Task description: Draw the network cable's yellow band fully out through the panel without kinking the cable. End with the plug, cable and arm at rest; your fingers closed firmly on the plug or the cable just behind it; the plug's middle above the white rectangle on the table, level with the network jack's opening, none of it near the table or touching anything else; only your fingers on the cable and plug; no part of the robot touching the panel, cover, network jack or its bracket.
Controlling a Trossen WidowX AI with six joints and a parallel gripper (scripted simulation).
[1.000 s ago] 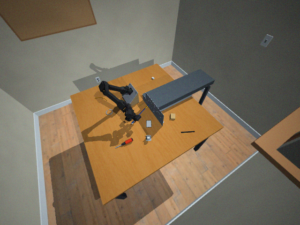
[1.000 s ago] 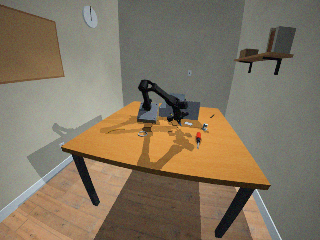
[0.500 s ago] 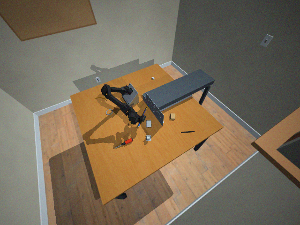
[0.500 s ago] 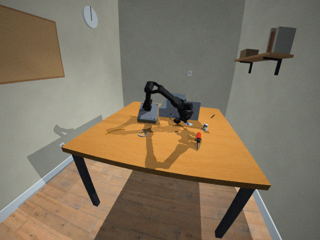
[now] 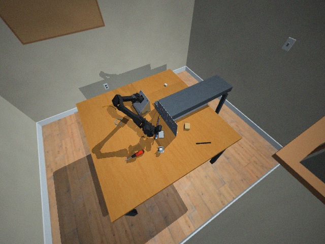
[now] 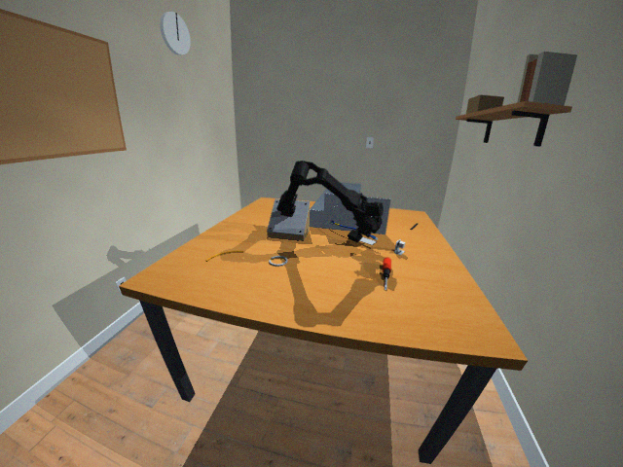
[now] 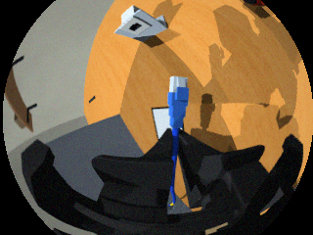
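The white rectangle is 70 mm below my hand and 50 mm to the left of it. From my hand the other things lie so: wooden block: 320 mm to the left, 60 mm below, 50 mm ahead; red screwdriver: 260 mm to the right, 100 mm ahead, 50 mm below; plug: 30 mm ahead, 20 mm below, 10 mm to the right.
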